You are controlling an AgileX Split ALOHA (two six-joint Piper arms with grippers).
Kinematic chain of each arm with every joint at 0, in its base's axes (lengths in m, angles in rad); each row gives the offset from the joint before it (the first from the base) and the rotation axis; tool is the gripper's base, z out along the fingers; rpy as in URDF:
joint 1: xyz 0 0 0.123 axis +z
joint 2: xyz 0 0 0 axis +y
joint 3: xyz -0.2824 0 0.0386 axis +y
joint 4: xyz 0.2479 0 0.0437 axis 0.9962 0 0.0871
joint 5: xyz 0 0 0 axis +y
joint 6: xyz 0.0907 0 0.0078 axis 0.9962 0 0.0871
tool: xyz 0 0 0 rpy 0 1.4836 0
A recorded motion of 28 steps. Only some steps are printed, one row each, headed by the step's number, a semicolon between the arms.
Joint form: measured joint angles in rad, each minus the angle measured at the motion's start. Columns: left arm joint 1, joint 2, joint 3, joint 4, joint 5, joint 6; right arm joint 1, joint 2, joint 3, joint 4, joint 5, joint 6.
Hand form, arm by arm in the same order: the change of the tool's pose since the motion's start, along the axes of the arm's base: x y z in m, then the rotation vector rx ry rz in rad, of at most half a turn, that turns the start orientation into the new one. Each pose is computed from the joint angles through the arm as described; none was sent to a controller.
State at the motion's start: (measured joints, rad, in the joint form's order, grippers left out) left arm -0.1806 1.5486 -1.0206 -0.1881 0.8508 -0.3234; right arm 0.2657 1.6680 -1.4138 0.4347 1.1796 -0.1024
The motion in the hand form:
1: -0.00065 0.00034 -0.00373 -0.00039 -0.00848 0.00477; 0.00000 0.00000 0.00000 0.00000 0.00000 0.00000
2: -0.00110 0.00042 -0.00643 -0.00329 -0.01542 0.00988; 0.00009 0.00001 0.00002 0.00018 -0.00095 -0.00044
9: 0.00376 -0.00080 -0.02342 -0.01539 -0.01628 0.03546; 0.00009 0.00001 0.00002 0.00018 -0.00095 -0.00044
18: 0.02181 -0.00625 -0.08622 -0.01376 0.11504 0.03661; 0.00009 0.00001 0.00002 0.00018 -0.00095 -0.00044
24: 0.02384 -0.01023 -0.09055 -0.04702 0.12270 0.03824; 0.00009 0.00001 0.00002 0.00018 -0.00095 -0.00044
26: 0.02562 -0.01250 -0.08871 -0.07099 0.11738 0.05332; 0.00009 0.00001 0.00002 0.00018 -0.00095 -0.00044
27: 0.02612 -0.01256 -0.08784 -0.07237 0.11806 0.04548; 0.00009 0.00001 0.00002 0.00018 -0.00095 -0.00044
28: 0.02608 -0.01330 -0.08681 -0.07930 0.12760 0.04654; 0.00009 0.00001 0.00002 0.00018 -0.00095 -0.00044
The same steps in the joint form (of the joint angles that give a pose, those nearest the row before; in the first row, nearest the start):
1: 0.0000 0.0000 0.0167 -0.0010 -0.0256 0.0000; 0.0000 0.0000 0.0000 0.0000 0.0000 0.0000
2: 0.0000 0.0000 0.0292 -0.0048 -0.0458 0.0000; 0.0000 0.0000 0.0000 0.0000 -0.0011 0.0000
9: 0.0000 0.0402 0.0572 -0.0256 -0.1189 -0.0026; 0.0000 0.0000 0.0000 0.0000 -0.0011 0.0000
18: 0.0000 0.2509 0.0572 -0.0857 -0.1946 0.0500; 0.0000 0.0000 0.0000 0.0000 -0.0011 0.0000
24: -0.0020 0.2698 0.0529 -0.1436 -0.2020 0.0871; 0.0000 0.0000 0.0000 0.0000 -0.0011 0.0000
26: -0.0030 0.2698 0.0464 -0.1753 -0.2040 0.0919; 0.0000 0.0000 0.0000 0.0000 -0.0011 0.0000
27: -0.0019 0.2698 0.0421 -0.1781 -0.1973 0.1014; 0.0000 0.0000 0.0000 0.0000 -0.0011 0.0000
28: -0.0019 0.2698 0.0372 -0.1853 -0.1834 0.1015; 0.0000 0.0000 0.0000 0.0000 -0.0011 0.0000

